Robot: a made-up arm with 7 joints.
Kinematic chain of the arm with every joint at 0, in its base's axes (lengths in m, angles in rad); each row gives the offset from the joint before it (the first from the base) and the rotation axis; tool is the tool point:
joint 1: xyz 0 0.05 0 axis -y
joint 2: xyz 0 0.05 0 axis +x
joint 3: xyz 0 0 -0.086 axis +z
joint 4: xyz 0 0 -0.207 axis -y
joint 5: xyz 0 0 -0.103 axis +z
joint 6: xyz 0 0 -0.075 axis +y
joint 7: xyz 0 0 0 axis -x
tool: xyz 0 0 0
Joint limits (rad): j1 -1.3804..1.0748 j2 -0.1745..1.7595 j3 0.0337..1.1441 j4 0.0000..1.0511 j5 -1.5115..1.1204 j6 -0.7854..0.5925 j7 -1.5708..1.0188
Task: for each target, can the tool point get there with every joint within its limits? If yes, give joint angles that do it. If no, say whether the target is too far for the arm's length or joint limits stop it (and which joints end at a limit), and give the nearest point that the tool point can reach.
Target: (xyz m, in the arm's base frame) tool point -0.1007 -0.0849 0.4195
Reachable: no: joint limits stop it (at a limit: joint 2, joint 3, joint 4) | nearest point -0.0512 0.4482 0.2132 | short by 0.574 m
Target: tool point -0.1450 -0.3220 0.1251
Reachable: no: joint limits stop it (at a limit: joint 1, joint 2, joint 4) | nearest point -0.4555 0.0182 -0.0878 | short by 0.507 m
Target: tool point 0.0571 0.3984 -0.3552
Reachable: yes | joints 0.0626 0.6345 0.6790 0.2538 -0.7717 0.1103 -0.4284
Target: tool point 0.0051 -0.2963 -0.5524
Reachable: no: too far | nearest point 0.0043 0.0182 -0.4638 | short by 0.327 m
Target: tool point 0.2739 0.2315 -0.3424
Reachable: yes | joints 0.5296 0.1732 0.7118 0.4899 -0.7599 -0.1004 -1.0050
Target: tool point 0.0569 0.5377 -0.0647
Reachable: yes | joints -0.9137 1.4215 0.6872 0.6747 0.5288 0.1841 0.1658
